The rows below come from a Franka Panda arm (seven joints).
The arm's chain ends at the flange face. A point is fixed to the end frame.
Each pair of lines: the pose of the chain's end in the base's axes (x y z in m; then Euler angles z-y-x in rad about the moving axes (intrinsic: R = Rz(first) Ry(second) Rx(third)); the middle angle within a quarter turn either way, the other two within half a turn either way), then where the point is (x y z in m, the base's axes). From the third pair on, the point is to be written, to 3 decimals.
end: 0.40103, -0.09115, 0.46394, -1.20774, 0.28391, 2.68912
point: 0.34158 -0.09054 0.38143
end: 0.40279, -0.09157, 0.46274, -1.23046, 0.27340, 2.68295
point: 0.34320 -0.09069 0.38034
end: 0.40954, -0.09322, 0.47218, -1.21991, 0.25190, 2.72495
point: 0.354 -0.093 0.387
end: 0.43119, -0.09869, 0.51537, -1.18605, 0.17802, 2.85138
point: 0.388 -0.101 0.423
